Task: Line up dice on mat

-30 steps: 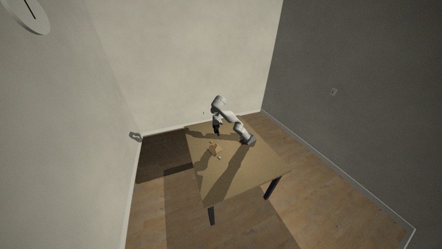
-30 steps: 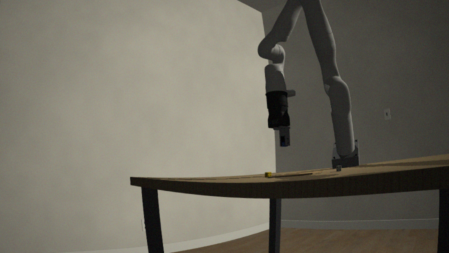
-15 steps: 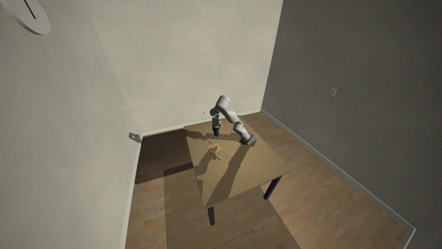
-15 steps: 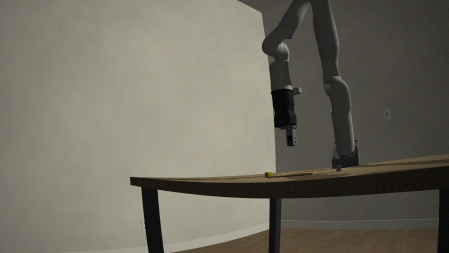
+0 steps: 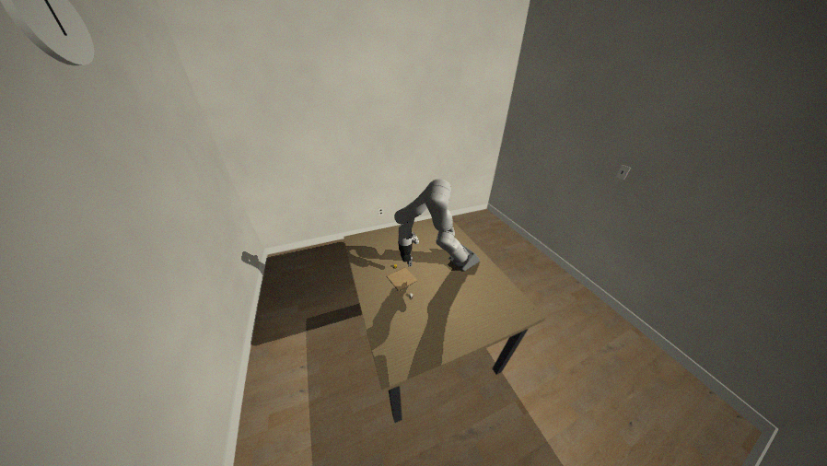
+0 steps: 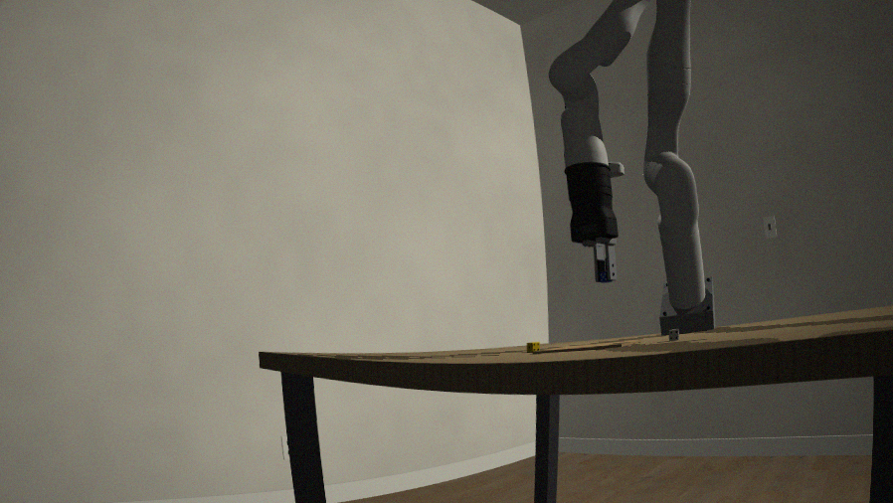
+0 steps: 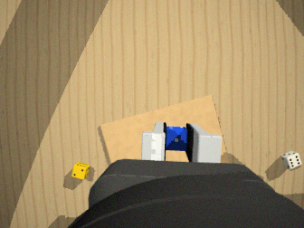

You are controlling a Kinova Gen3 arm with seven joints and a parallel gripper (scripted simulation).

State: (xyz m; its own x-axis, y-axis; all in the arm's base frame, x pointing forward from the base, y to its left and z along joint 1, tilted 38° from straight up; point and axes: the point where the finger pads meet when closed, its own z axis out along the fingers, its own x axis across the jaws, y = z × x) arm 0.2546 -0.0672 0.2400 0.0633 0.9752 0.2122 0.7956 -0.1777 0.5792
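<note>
The blue die is 1 cm below my hand. From my hand the other things lie so: white die 5 cm ahead, 15 cm to the left, 11 cm below; tan mat 5 cm ahead, 12 cm below; yellow die 5 cm ahead, 12 cm to the right, 11 cm below.
</note>
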